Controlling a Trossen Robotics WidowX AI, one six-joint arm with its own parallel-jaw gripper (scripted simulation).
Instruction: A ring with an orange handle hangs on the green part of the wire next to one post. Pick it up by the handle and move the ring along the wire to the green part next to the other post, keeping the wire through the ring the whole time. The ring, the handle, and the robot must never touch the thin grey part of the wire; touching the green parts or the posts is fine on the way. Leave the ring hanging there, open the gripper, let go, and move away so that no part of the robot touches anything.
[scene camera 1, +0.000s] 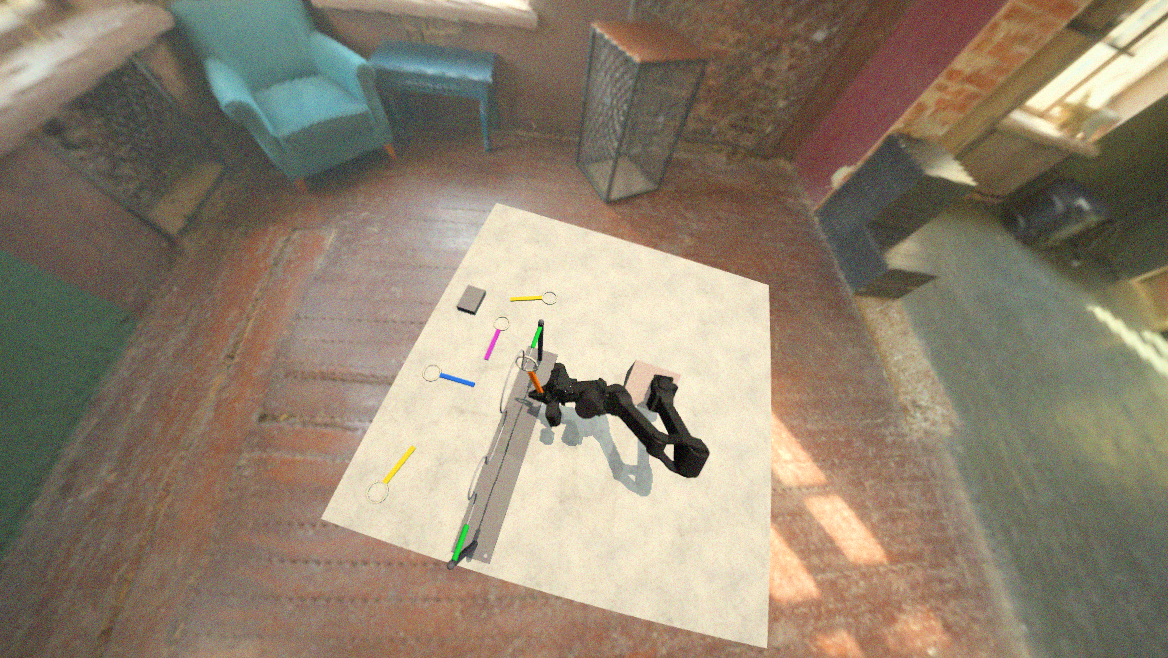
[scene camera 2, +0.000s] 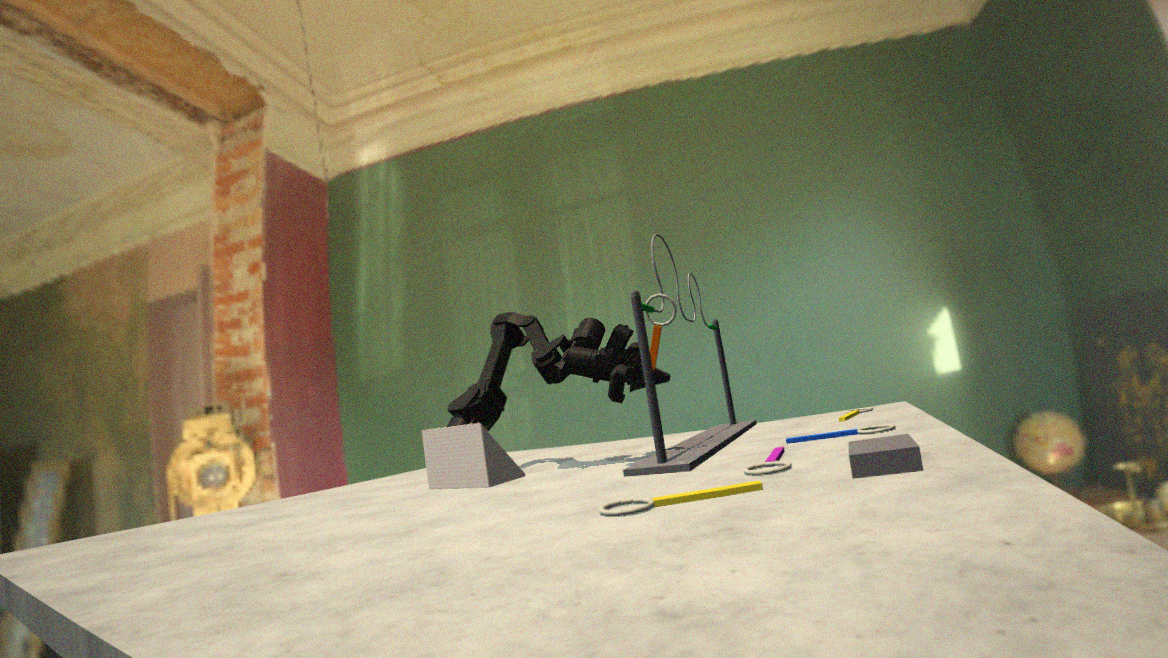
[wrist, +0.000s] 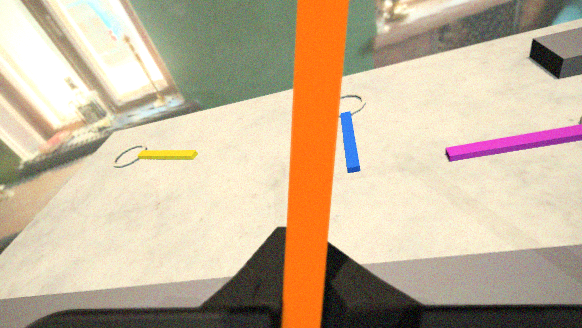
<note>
In view: the gripper (scene camera 2: 669, 378) and a grey block (scene camera 2: 897, 454).
The gripper also shows in scene camera 1 (scene camera 1: 528, 394) and in the wrist view (wrist: 291, 238).
</note>
